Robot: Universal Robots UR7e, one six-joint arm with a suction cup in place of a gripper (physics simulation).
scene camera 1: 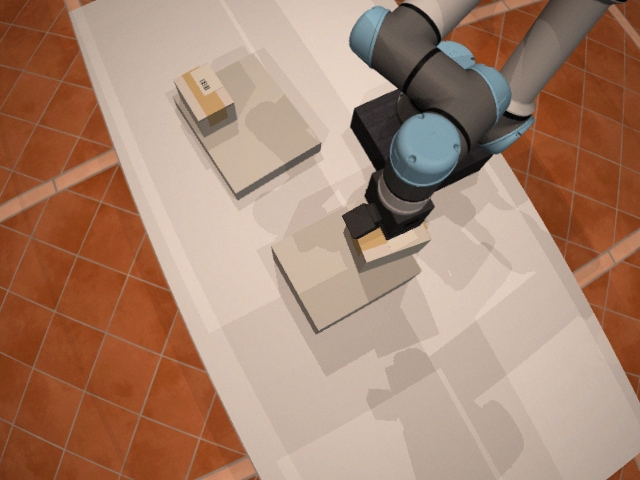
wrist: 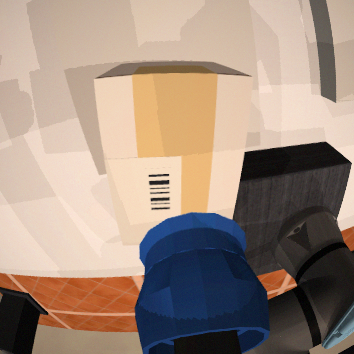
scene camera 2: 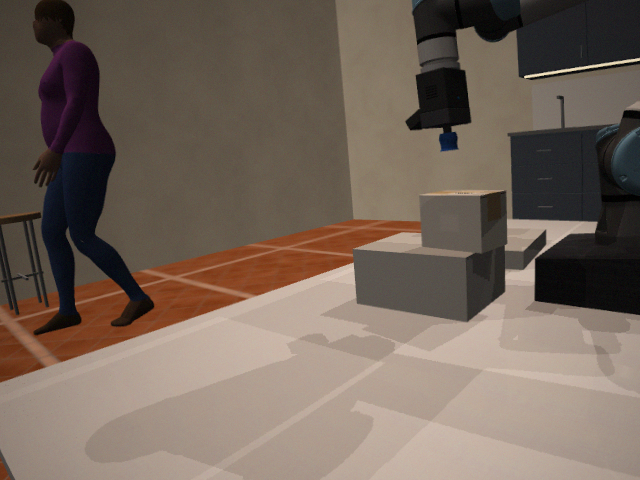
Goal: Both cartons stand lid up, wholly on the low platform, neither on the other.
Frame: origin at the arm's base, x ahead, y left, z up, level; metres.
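Where they show: end effector, tool point: (wrist: 193, 254) (scene camera 2: 449, 150); arm's base, origin of the base link: (wrist: 303, 235) (scene camera 2: 635, 239).
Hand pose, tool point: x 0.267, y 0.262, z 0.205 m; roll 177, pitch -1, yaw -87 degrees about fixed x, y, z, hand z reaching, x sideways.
Each offset is from my tool point to the centre of the thing. Level surfaces: height alone.
One carton {0.001 m left, 0.024 m back, 0.135 m down} (scene camera 1: 395, 249) (scene camera 2: 449, 222) (wrist: 175, 115) stands lid up on the high platform {0.007 m left, 0.056 m ahead, 0.247 m down} (scene camera 1: 315, 289) (scene camera 2: 408, 279), towards its right side in scene camera 2. Its lid has tan tape and a barcode label. My suction gripper (scene camera 2: 448, 149) (wrist: 192, 230) is above this carton's lid, with a visible gap in scene camera 2; it holds nothing. The cup is hidden in scene camera 1. The other carton {0.481 m right, 0.219 m ahead, 0.218 m down} (scene camera 1: 204, 95) stands lid up near the far left corner of the low platform {0.421 m right, 0.143 m ahead, 0.283 m down} (scene camera 1: 279, 149) (scene camera 2: 524, 253) (wrist: 345, 55); it does not show in scene camera 2.
The black robot base (scene camera 1: 374, 124) (scene camera 2: 584, 273) (wrist: 295, 200) stands beside the two platforms on the pale table {0.307 m down} (scene camera 1: 248, 361) (scene camera 2: 310, 439). A person (scene camera 2: 77, 118) is beyond the table, near a stool (scene camera 2: 20, 219). Dark cabinets (scene camera 2: 542, 175) stand at the back.
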